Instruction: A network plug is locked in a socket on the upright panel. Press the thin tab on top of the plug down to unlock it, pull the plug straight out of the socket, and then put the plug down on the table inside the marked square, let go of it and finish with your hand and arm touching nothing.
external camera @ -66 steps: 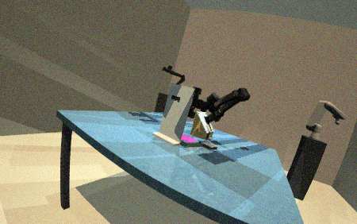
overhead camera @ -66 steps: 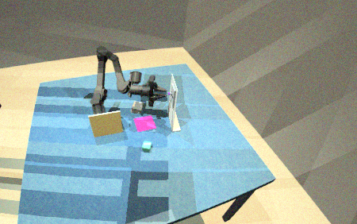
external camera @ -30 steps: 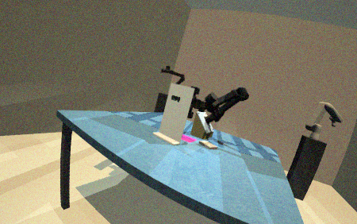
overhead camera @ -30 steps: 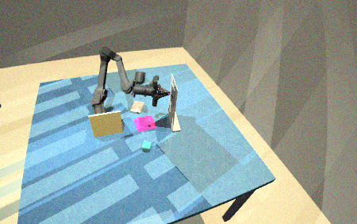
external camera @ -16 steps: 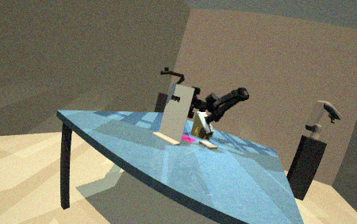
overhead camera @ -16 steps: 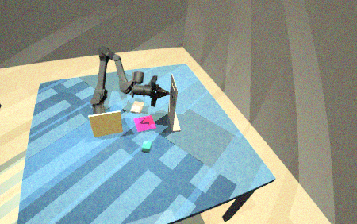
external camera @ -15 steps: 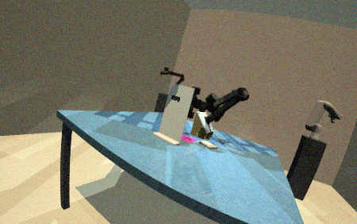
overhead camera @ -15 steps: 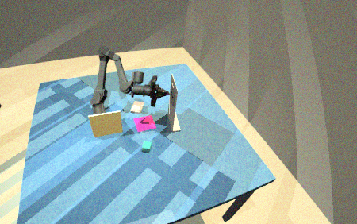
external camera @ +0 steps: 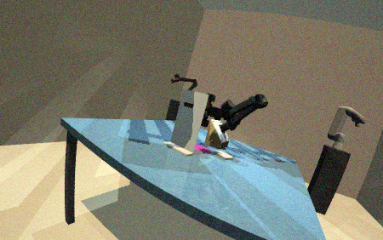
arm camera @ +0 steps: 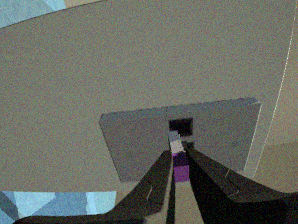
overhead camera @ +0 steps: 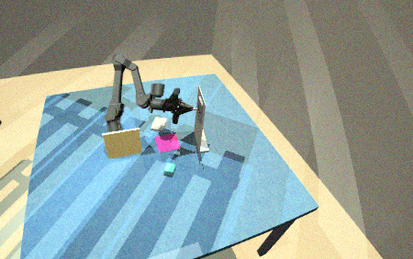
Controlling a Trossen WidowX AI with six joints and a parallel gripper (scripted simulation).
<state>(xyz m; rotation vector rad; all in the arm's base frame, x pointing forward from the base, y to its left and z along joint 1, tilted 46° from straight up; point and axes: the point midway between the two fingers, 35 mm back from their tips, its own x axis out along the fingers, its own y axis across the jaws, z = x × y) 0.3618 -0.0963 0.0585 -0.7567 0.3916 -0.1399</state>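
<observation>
The magenta marked square lies 24 cm below my gripper tip, 13 cm behind it and 3 cm to the left of it. The rest, counted from my gripper tip: teal cube 22 cm below, 17 cm to the right, 16 cm behind; upright panel 9 cm below, 4 cm ahead, 2 cm to the right; purple network plug right at my gripper tip.
</observation>
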